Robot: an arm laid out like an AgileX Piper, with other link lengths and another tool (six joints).
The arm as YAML. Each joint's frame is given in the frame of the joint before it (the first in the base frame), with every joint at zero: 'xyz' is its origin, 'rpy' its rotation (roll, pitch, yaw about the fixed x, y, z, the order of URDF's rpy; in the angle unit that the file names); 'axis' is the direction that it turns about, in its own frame. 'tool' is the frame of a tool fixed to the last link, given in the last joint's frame.
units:
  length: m
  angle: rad
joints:
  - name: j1
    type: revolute
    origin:
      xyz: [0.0, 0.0, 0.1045]
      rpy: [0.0, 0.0, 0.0]
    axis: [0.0, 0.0, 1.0]
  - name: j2
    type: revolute
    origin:
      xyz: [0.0, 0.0, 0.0]
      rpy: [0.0, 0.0, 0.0]
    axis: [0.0, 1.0, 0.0]
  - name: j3
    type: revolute
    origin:
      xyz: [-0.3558, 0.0, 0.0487]
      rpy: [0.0, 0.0, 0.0]
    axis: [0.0, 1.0, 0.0]
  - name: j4
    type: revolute
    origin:
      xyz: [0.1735, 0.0, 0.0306]
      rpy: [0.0, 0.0, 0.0]
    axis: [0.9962, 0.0, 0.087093]
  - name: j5
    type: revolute
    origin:
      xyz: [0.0, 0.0, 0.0]
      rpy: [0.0, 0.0, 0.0]
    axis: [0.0, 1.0, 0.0]
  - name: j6
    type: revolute
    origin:
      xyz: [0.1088, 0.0, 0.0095]
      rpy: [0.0, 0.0, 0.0]
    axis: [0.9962, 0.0, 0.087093]
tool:
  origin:
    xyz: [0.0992, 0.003, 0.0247]
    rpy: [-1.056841, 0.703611, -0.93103]
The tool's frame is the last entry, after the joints.
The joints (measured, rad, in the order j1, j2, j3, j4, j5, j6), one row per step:
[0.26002, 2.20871, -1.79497, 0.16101, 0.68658, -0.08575]
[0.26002, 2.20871, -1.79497, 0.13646, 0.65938, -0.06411]
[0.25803, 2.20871, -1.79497, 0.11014, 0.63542, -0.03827]
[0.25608, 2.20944, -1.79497, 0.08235, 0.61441, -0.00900]
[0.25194, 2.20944, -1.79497, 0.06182, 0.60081, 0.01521]
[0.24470, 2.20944, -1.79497, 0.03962, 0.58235, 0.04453]
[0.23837, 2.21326, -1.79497, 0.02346, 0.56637, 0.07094]
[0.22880, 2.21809, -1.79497, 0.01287, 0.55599, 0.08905]
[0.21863, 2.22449, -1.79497, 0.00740, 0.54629, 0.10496]
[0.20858, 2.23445, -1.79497, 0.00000, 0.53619, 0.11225]
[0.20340, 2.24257, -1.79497, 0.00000, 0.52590, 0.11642]
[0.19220, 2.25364, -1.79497, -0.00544, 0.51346, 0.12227]
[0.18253, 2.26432, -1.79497, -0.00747, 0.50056, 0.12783]
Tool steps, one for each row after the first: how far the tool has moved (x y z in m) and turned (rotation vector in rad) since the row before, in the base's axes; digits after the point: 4 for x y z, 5 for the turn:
[0.0053, -0.0026, 0.0029, -0.00596, -0.02735, -0.01401]
[0.0050, -0.0038, 0.0027, -0.00533, -0.02403, -0.01760]
[0.0046, -0.0039, 0.0021, -0.00492, -0.02046, -0.01870]
[0.0034, -0.0044, 0.0017, -0.00203, -0.01351, -0.01791]
[0.0046, -0.0061, 0.0024, 0.00091, -0.01793, -0.02428]
[0.0040, -0.0049, 0.0001, 0.00366, -0.01115, -0.02232]
[0.0034, -0.0062, -0.0013, 0.00247, -0.00493, -0.02041]
[0.0033, -0.0060, -0.0022, 0.00541, -0.00207, -0.02081]
[0.0034, -0.0060, -0.0042, -0.00229, -0.00063, -0.01322]
[0.0026, -0.0026, -0.0032, 0.00302, -0.00159, -0.00841]
[0.0038, -0.0064, -0.0046, -0.00107, -0.00162, -0.01375]
[0.0035, -0.0053, -0.0043, 0.00206, -0.00189, -0.01314]

